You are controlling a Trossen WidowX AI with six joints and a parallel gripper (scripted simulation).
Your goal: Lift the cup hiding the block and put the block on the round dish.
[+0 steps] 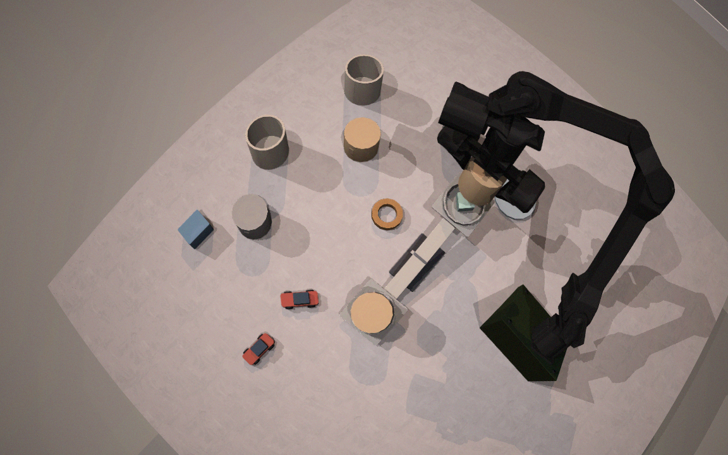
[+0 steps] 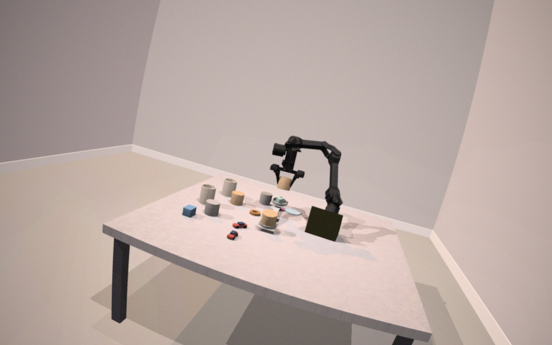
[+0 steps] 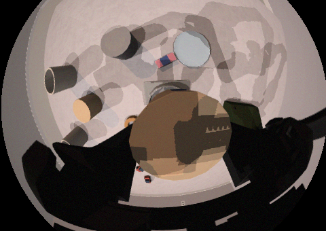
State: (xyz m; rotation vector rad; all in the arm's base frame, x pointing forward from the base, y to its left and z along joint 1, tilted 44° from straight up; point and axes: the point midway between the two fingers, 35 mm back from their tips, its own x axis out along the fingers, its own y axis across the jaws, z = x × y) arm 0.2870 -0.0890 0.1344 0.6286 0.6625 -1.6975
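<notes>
My gripper tip is now 80 mm above the pale green block and 10 mm to the right of it. Round my gripper tip: pale blue round dish: 170 mm below, 110 mm to the right, 80 mm behind; then blue cube: 400 mm ahead, 350 mm to the left, 150 mm below; then pink-and-blue eraser: 170 mm below, 80 mm to the right, 10 mm behind.
</notes>
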